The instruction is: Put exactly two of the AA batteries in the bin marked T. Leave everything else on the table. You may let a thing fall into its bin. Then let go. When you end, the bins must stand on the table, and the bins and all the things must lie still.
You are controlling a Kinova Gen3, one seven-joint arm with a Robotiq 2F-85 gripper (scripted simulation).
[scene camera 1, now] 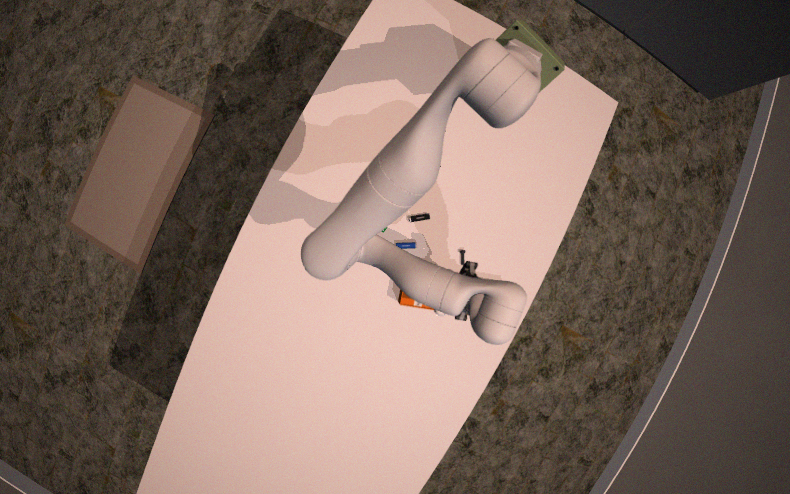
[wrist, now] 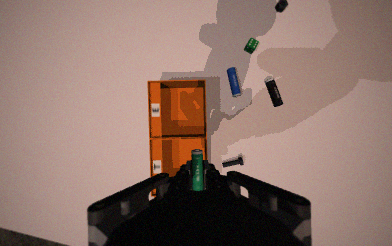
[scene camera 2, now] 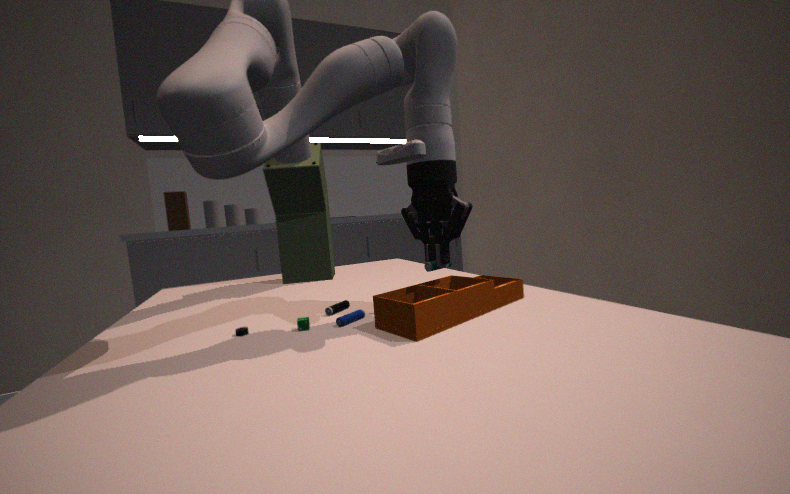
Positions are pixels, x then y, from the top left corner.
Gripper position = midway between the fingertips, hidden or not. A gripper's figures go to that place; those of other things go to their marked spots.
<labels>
My gripper point(wrist: 197, 167): 18 cm from the lens. An orange three-compartment bin point(wrist: 176, 108): 23 cm from the lens.
</labels>
